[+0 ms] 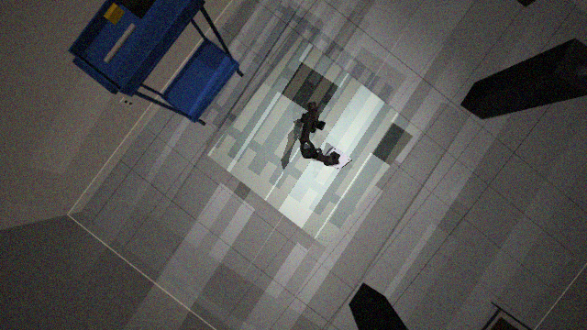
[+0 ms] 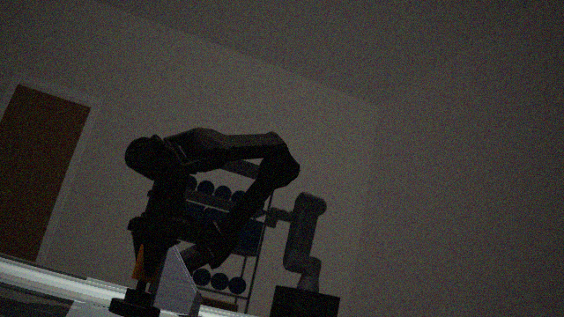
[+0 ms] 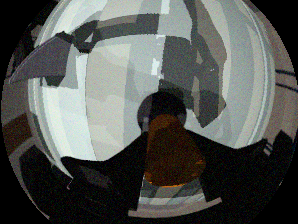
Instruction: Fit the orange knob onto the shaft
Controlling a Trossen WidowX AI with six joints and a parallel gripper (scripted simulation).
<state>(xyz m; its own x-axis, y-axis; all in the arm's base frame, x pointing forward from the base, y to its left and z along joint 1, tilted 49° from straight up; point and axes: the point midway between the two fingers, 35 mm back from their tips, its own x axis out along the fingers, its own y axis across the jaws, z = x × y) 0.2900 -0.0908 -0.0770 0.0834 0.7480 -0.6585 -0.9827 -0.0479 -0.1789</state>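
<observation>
Now: the orange knob 20 mm above my gripper tip. From my gripper tip the other things lie so: dark round pedestal: 40 mm below.
</observation>
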